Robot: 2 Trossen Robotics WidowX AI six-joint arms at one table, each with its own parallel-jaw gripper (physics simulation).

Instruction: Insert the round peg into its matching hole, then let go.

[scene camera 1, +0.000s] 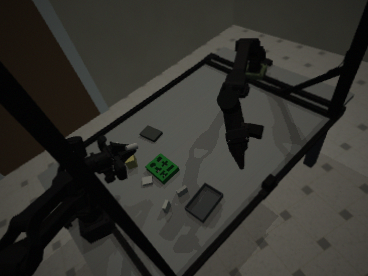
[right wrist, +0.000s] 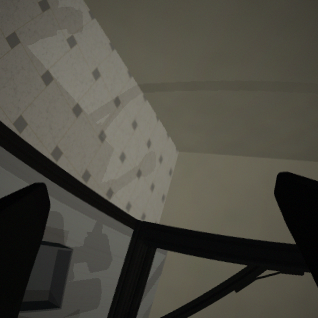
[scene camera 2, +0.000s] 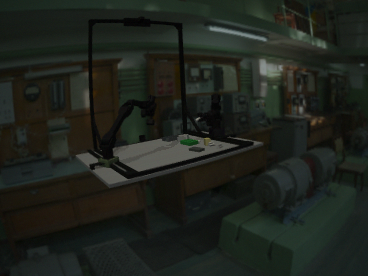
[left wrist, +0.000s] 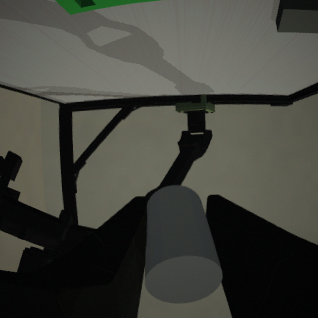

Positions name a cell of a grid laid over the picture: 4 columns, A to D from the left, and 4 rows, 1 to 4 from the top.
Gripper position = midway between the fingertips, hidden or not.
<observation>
The right gripper (scene camera 1: C3) is open, holding nothing. Also in view: a dark tray (scene camera 1: C3). Also in view: the left gripper (scene camera 1: B3).
The left gripper shows as well in the left wrist view (left wrist: C3). The right gripper also shows in the right wrist view (right wrist: C3). The left wrist view does not show the dark tray: it is out of frame.
</observation>
